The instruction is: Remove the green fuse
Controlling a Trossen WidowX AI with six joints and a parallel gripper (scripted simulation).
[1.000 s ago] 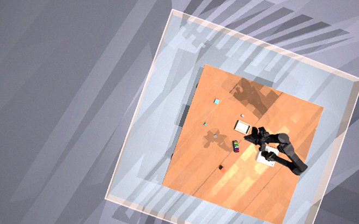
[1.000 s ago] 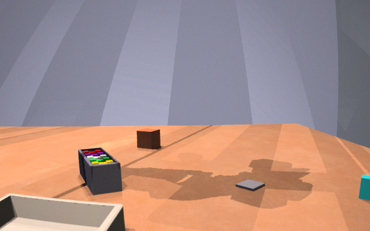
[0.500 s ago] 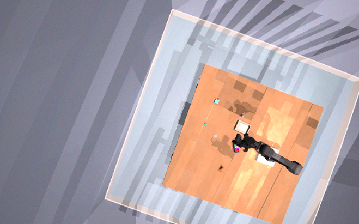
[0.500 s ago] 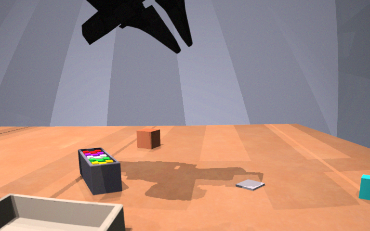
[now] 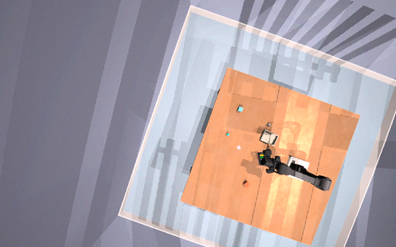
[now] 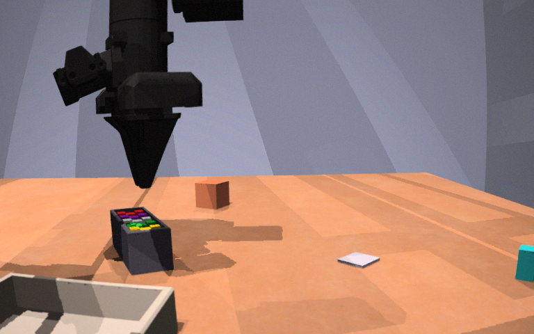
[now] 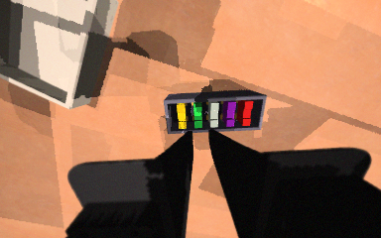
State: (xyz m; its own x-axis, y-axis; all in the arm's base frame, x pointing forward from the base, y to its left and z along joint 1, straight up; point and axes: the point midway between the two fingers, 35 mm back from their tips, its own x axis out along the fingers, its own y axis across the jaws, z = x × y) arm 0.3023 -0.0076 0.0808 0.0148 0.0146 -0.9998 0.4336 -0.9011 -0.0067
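Now: gripper tip 50 mm above the green fuse. Also, from my gripper tip: flat grey tile (210 mm ahead, 70 mm below, 30 mm to the right); then yellow fuse (50 mm below, 20 mm to the right); then white tray (190 mm to the right, 70 mm below, 30 mm behind).
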